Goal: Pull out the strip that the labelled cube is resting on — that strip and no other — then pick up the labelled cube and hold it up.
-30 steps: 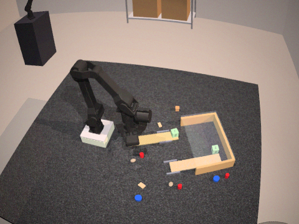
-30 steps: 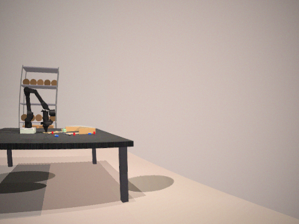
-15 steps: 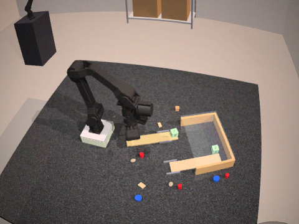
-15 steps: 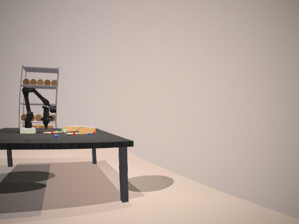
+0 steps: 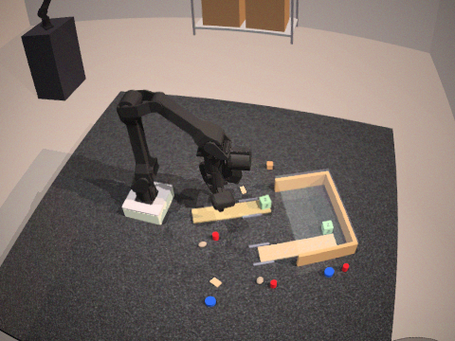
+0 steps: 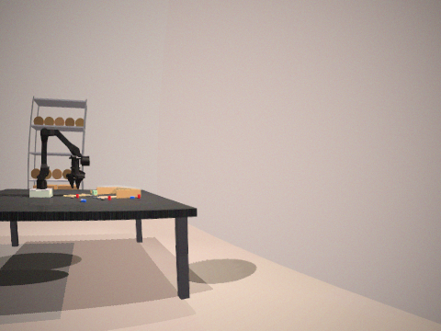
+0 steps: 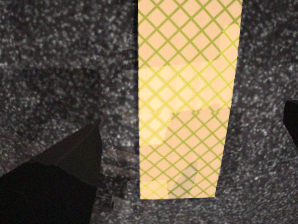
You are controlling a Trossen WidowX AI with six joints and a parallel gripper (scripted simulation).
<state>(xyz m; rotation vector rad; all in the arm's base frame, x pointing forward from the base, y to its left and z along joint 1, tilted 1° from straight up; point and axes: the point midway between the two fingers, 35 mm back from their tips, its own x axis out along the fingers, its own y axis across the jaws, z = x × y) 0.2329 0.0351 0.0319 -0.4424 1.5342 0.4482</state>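
The cross-hatched strip lies 40 mm ahead of my gripper tip, 10 mm to the left of it and 50 mm below it.
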